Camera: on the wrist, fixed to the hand. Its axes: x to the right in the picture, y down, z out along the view.
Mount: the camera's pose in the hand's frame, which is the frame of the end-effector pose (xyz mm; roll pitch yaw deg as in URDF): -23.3 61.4 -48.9 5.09 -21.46 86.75
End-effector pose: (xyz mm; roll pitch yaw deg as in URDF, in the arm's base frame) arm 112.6 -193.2 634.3 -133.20 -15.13 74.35
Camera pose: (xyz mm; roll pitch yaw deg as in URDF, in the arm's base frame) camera 182.1 -233.0 617.3 -135.32 61.87 22.78
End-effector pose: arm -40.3 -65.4 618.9 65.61 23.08 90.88
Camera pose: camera -110.1 -73.9 660.9 87.86 -63.74 97.43
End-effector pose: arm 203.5 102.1 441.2 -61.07 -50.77 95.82
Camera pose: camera 211.9 148.4 374.2 -54.58 21.19 151.46
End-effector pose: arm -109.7 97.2 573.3 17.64 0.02 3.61
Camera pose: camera -137.6 168.9 545.3 6.38 -39.07 89.70
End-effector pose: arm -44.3 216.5 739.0 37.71 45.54 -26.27
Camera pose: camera -24.9 294.5 754.8 68.18 -34.27 11.95
